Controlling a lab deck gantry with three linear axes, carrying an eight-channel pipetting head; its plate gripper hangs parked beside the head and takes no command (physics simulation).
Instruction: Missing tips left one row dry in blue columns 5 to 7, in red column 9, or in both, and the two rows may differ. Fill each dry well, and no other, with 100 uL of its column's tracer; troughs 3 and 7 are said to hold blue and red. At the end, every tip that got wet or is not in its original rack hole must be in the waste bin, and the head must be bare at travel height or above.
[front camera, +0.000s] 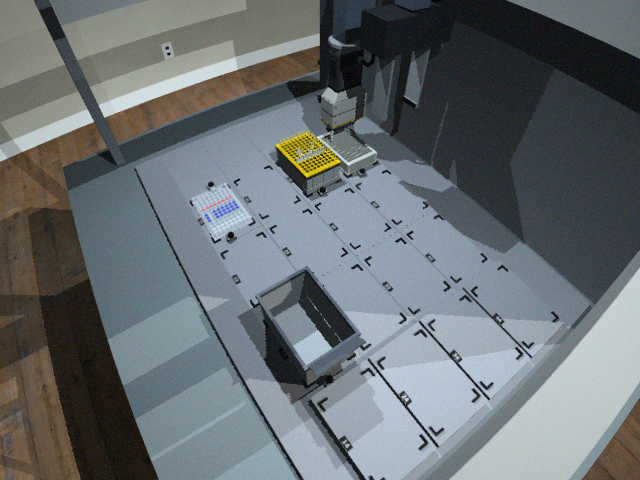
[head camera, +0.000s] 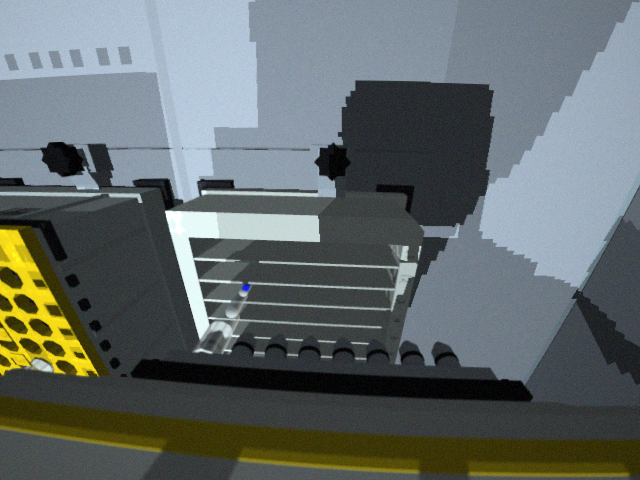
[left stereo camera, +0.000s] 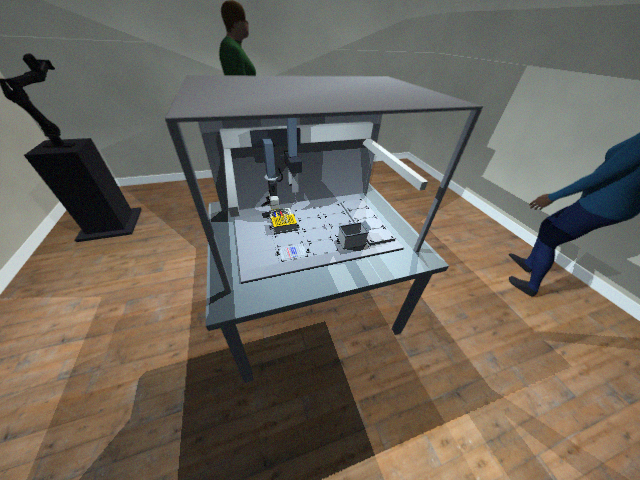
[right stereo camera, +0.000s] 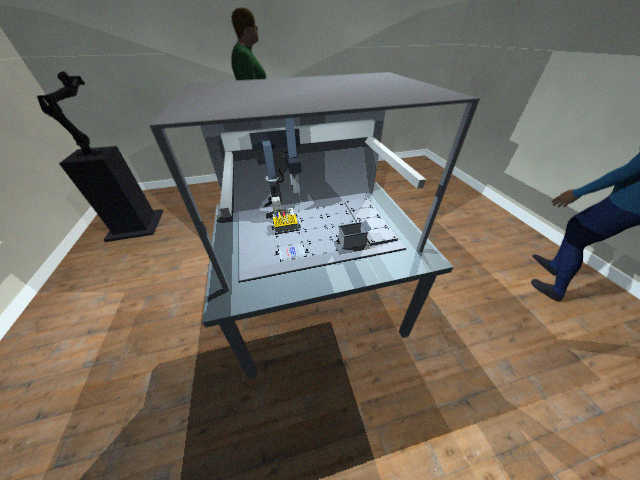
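The pipetting head (front camera: 338, 109) (head camera: 330, 379) is low over the white-rimmed trough reservoir (front camera: 361, 162) (head camera: 253, 225). One clear tip (head camera: 231, 311) is on its leftmost channel in the head view, with blue at its lower end; the other nozzles are bare. Trough liquid colours are hidden. The yellow rack (front camera: 324, 168) (head camera: 31, 268) holds several clear tips. On the well plate (front camera: 233, 225), a gap crosses the blue block near its left end in the front view; any gap in the red column is too small to tell. The parked plate gripper (front camera: 404, 116) has its fingers apart and holds nothing.
The grey waste bin (front camera: 266, 303) (left stereo camera: 353, 237) (right stereo camera: 353, 238) stands near the front of the deck. The rack adjoins the reservoir. Black clamp knobs (head camera: 62, 158) (head camera: 332, 161) stand beside the labware. Two people stand outside the enclosure.
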